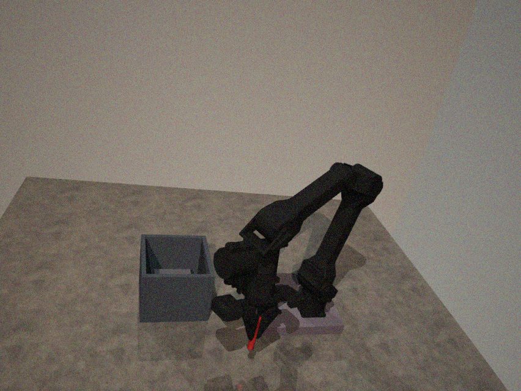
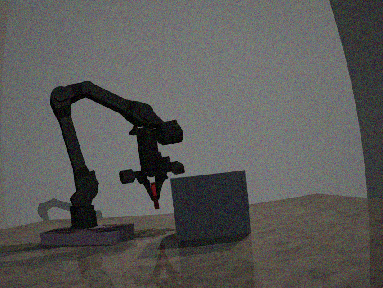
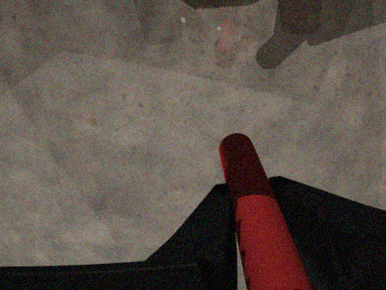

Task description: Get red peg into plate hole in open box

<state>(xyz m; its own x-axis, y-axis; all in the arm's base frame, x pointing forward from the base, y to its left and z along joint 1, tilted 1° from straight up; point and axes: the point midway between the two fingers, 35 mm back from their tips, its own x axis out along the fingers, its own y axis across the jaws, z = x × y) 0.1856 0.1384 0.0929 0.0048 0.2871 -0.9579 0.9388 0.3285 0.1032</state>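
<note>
Right now the plate is 160 mm ahead of my gripper tip, 210 mm to the right of it and 40 mm below it. The rest, counted from my gripper tip: red peg 10 mm above.
</note>
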